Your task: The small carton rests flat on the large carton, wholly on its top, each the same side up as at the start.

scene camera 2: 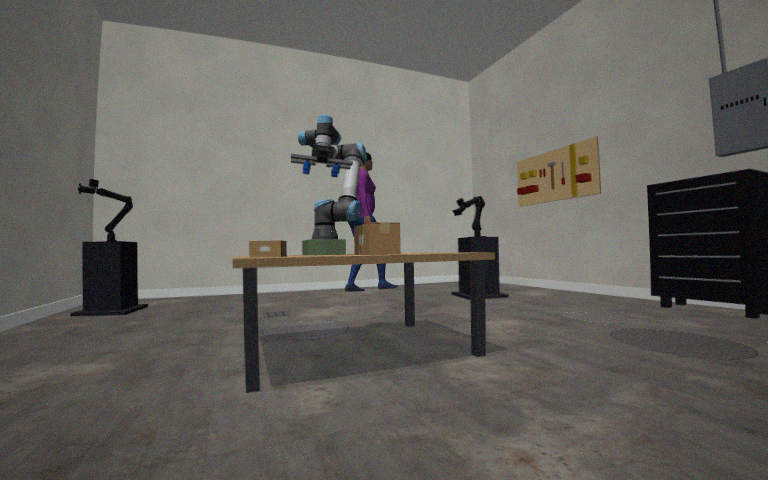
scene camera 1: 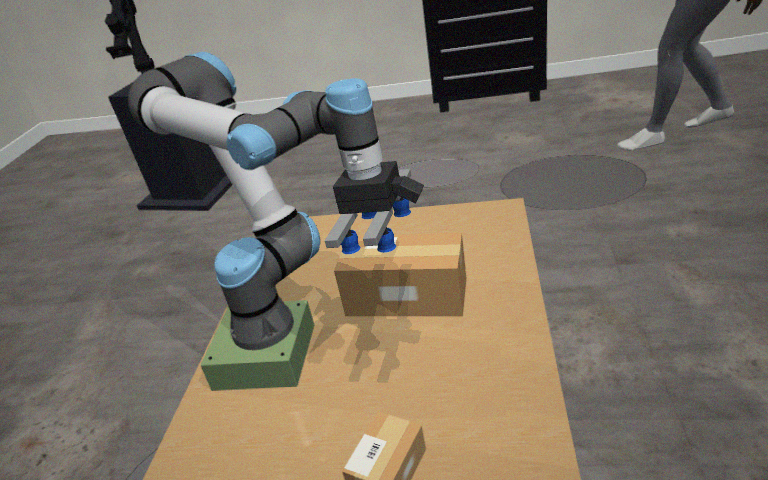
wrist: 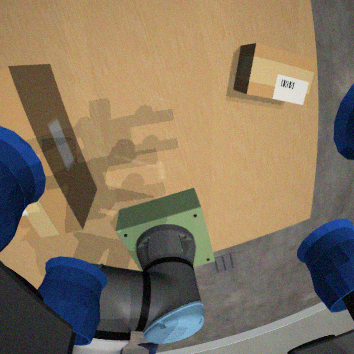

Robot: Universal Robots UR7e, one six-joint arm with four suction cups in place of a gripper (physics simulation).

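Where they show: hand, tool point: (scene camera 2: 320,172) (wrist: 197,218); arm's base, link origin: (scene camera 2: 325,239) (scene camera 1: 263,328) (wrist: 165,245).
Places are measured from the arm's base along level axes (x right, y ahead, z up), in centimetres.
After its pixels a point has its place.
The small brown carton (scene camera 1: 390,435) @(x 25.3, y 39.2, z -1.3 cm) (scene camera 2: 267,248) @(x 27.9, y 43.4, z -4.9 cm) (wrist: 270,70) @(x 25.1, y 39.5, z -1.3 cm) lies flat on the table, its white barcode label facing up. The bottom edge of the scene camera 1 view cuts it off. The large brown carton (scene camera 1: 430,283) @(x -17.6, y 38.7, z 2.1 cm) (scene camera 2: 378,238) @(x -22.9, y 45.4, z -1.0 cm) (wrist: 37,95) @(x -17.8, y 40.2, z 0.9 cm) stands upright on the table, apart from the small one, on the other side of the green base. My gripper (scene camera 1: 376,227) @(x 3.3, y 35.9, z 31.7 cm) (scene camera 2: 321,168) @(x 3.3, y 35.9, z 31.7 cm), four blue suction cups, is open and holds nothing. It hangs high above both cartons. In the scene camera 1 view it covers part of the large carton's top and label.
The arm stands on a green base block (scene camera 1: 254,376) @(x 11.3, y 1.8, z -4.6 cm) (scene camera 2: 323,246) @(x 1.4, y 9.6, z -4.0 cm) (wrist: 202,235) @(x 9.8, y 1.5, z 0.0 cm) at one side of the wooden table (scene camera 1: 498,367) @(x -1.9, y 56.5, z -8.7 cm) (scene camera 2: 317,260) @(x 6.3, y 70.9, z -10.1 cm) (wrist: 200,30) @(x 13.4, y 47.9, z -8.7 cm), between the cartons along its length. A black drawer cabinet (scene camera 1: 487,62) (scene camera 2: 696,243) and a person (scene camera 2: 368,192) are away from the table.
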